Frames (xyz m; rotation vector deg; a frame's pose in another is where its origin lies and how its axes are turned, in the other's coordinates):
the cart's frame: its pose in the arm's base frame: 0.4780 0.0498 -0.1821 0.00 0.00 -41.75
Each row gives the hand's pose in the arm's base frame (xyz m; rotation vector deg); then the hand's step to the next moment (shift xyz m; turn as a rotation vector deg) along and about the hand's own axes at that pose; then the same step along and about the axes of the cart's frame.
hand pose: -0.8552 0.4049 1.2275 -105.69 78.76 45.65
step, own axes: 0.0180 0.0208 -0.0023 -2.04 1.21 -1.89
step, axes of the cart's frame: -0.0010 -0.0220 -0.0166 -0.70 -1.54 2.52
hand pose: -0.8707 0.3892 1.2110 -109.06 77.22 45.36
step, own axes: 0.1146 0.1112 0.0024 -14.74 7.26 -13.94
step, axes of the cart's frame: 0.0039 -0.1152 -0.1106 -4.07 -10.06 18.61
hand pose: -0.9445 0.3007 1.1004 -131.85 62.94 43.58
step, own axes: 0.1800 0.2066 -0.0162 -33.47 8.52 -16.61
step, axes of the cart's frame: 0.0989 -0.2124 -0.1430 -16.78 -11.00 32.66
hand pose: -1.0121 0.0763 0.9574 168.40 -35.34 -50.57
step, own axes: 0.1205 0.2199 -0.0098 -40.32 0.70 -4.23
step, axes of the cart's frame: 0.1780 -0.1746 -0.0285 -30.78 -8.74 24.90
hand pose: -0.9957 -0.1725 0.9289 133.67 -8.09 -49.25
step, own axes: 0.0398 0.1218 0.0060 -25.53 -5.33 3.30
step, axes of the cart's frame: 0.1050 -0.0557 0.0482 -23.64 -7.39 8.81
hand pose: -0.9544 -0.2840 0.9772 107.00 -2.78 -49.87
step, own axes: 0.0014 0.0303 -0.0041 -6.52 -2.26 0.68
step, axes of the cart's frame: 0.0180 0.0005 0.0248 -6.56 -1.62 1.55
